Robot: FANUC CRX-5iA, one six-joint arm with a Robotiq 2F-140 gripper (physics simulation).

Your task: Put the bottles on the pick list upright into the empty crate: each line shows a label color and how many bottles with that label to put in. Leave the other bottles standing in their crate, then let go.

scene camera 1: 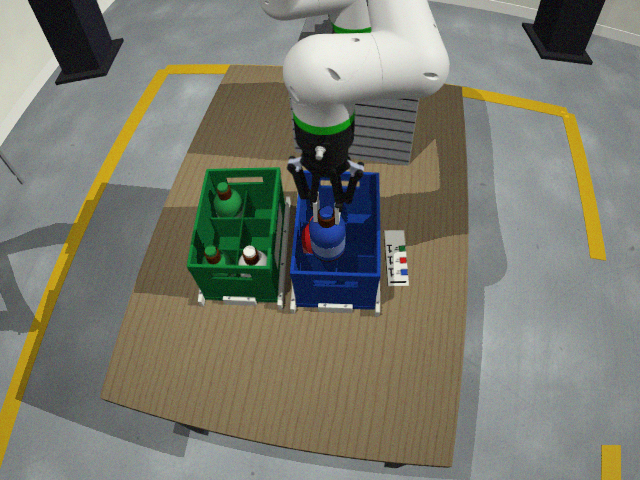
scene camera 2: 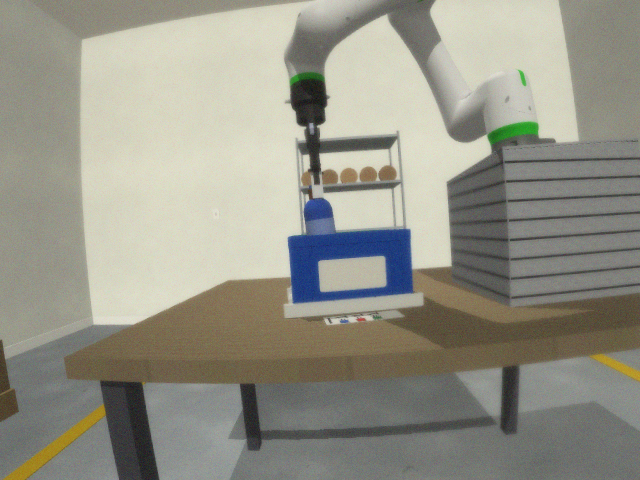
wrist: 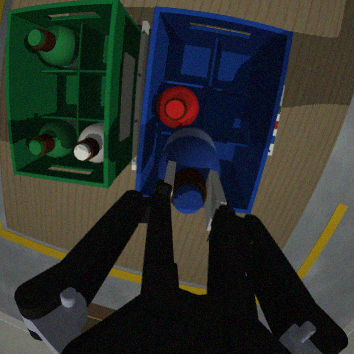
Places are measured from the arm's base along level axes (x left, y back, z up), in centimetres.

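Pixels of known places: gripper, fingertip midpoint: (scene camera 1: pixel 327 217) (scene camera 2: pixel 318 198) (wrist: pixel 189 177).
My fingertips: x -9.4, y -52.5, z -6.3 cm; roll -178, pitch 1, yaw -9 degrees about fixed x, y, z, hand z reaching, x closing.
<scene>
Ahead of a thing's pixels: the offset from my fingertips to its top centre. Level surfaces: height alone.
My gripper (scene camera 1: pixel 326 207) (scene camera 2: pixel 316 191) (wrist: pixel 189 177) is shut on the neck of a blue bottle @(dx -0.1, dy -0.3, dz +3.7 cm) (scene camera 1: pixel 327 242) (scene camera 2: pixel 319 214) (wrist: pixel 190 150). The bottle is about upright over the blue crate (scene camera 1: pixel 336 294) (scene camera 2: pixel 299 268) (wrist: pixel 155 60); its label shows above the rim in scene camera 2, and its base is hidden. A red bottle @(dx -2.6, dy +6.2, dz -10.2 cm) (scene camera 1: pixel 306 240) (wrist: pixel 177 106) stands in that crate's left middle compartment, partly behind the blue one. The green crate @(dx -21.0, dy +7.8, dz -9.0 cm) (scene camera 1: pixel 211 284) (wrist: pixel 112 75) holds two green bottles @(dx -25.1, dy +17.1, dz -10.2 cm) (scene camera 1: pixel 227 202) (wrist: pixel 62 47) and a white bottle @(dx -17.1, dy -1.1, dz -10.2 cm) (scene camera 1: pixel 252 258) (wrist: pixel 95 142). The pick list @(dx +17.1, dy +5.2, dz -26.3 cm) (scene camera 1: pixel 393 241) reads one green, one red, one blue.
White brackets (scene camera 1: pixel 239 300) (scene camera 2: pixel 356 304) edge the crates on the wooden table @(dz -26.5 cm) (scene camera 1: pixel 289 372) (scene camera 2: pixel 248 341). The green crate stands close to the left of the blue crate. The grey slatted base (scene camera 1: pixel 385 129) (scene camera 2: pixel 568 222) stands behind the crates.
</scene>
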